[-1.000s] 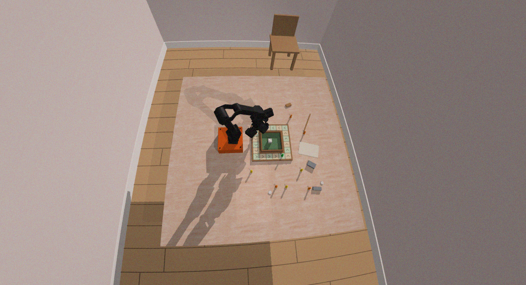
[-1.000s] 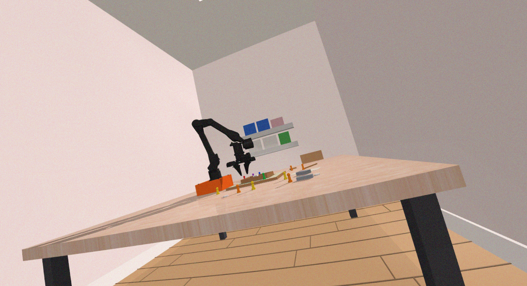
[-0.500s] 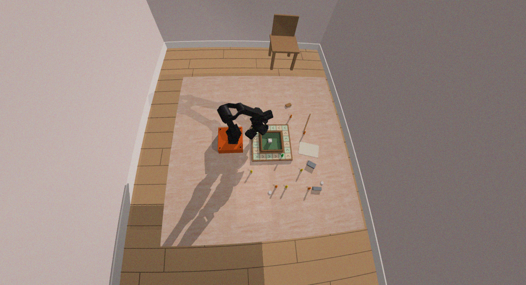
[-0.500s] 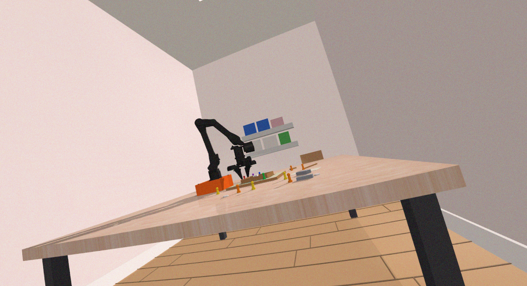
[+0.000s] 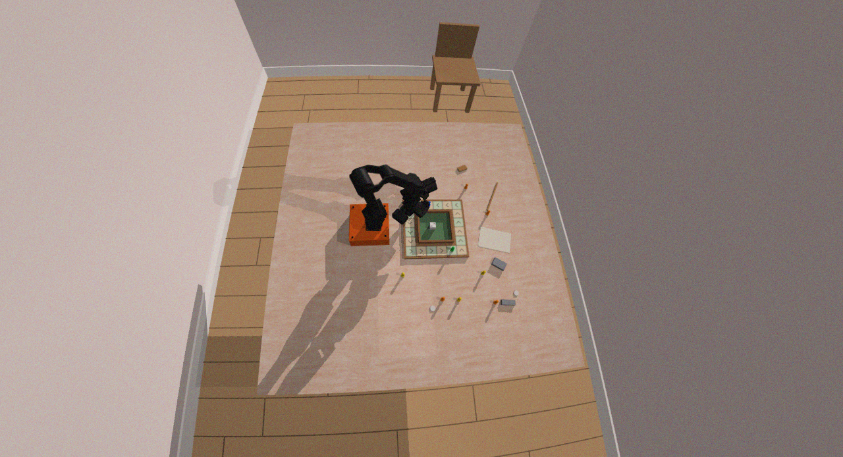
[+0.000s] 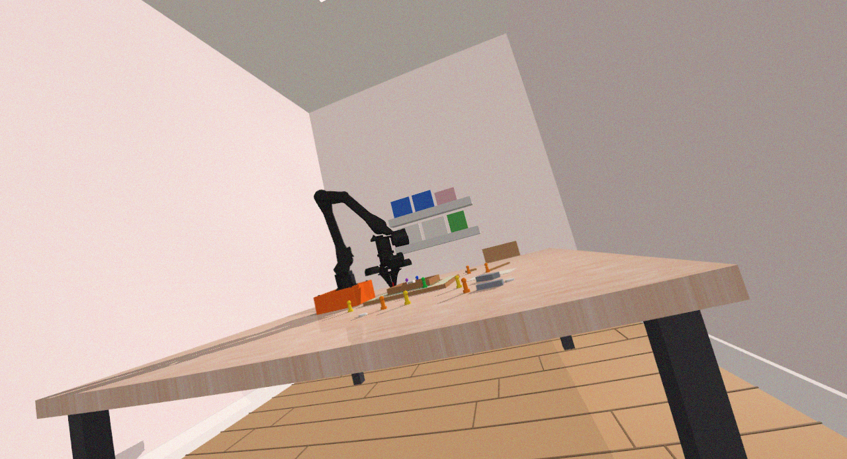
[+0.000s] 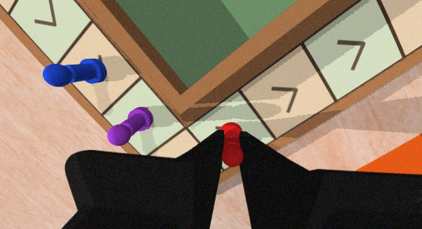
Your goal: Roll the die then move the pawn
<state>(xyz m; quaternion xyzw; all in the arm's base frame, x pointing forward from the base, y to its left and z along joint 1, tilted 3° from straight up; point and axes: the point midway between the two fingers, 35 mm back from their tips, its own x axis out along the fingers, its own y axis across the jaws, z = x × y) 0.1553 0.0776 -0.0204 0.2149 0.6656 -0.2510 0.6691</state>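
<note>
Now: gripper tip 5 cm to the right of the purple pawn, 4 cm short of it and 1 cm below it. Also, from my gripper tip: white die (10 cm ahead, 6 cm to the right); then red pawn (1 cm above); then blue pawn (9 cm ahead, 5 cm to the left, 1 cm above).
</note>
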